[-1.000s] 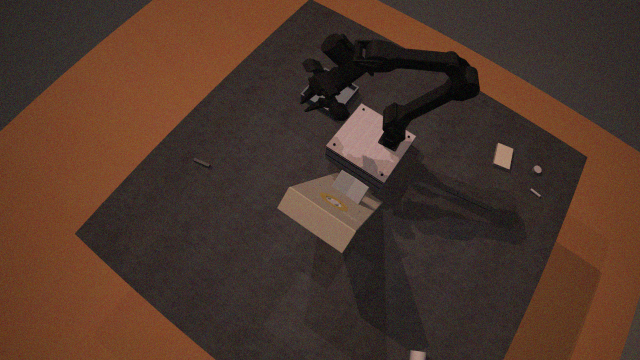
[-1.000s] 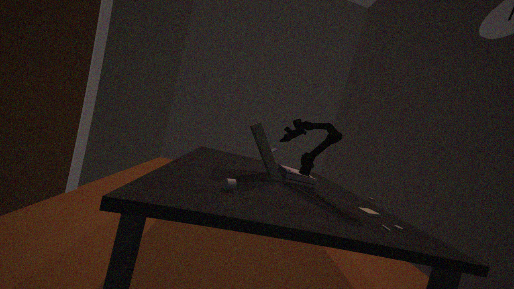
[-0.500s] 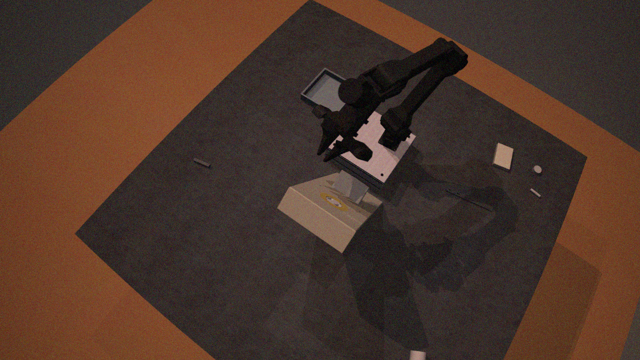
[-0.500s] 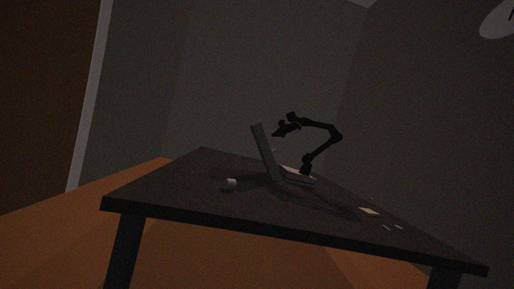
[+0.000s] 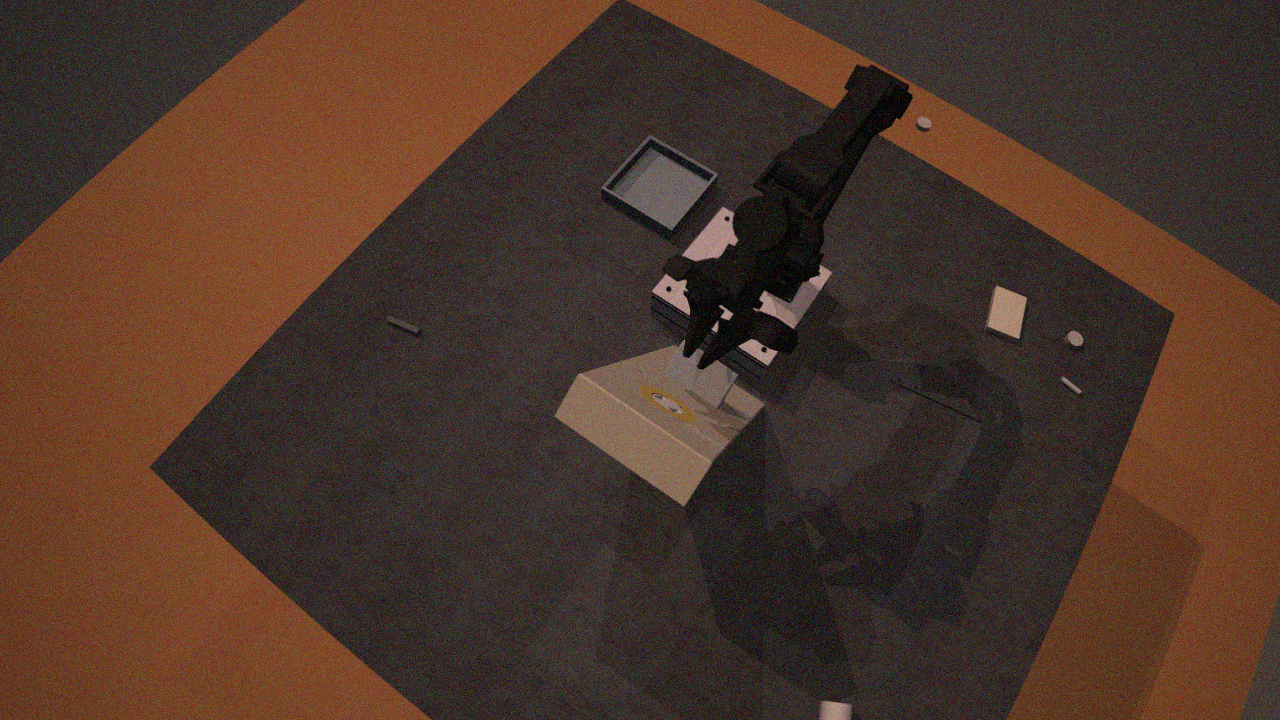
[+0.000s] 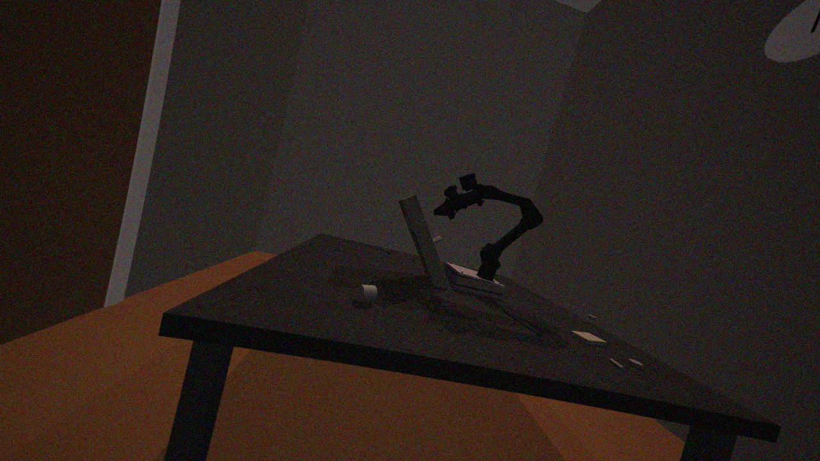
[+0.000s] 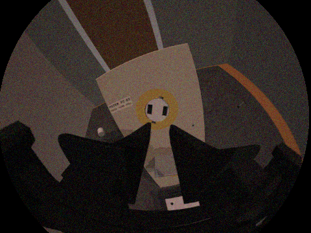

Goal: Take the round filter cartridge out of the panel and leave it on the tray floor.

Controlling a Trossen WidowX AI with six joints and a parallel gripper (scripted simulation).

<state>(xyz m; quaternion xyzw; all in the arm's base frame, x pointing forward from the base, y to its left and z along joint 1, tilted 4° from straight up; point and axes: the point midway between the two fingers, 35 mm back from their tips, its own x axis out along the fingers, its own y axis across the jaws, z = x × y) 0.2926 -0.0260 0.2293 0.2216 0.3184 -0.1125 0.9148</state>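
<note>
Right now the round filter cartridge is 6 cm ahead of my gripper tip and 4 cm below it. From my gripper tip the other things lie so: cream service panel (12 cm below, 2 cm ahead); then bar (48 cm to the right, 29 cm below, 7 cm ahead); then grey-blue tray (40 cm behind, 28 cm below, 25 cm to the right).
</note>
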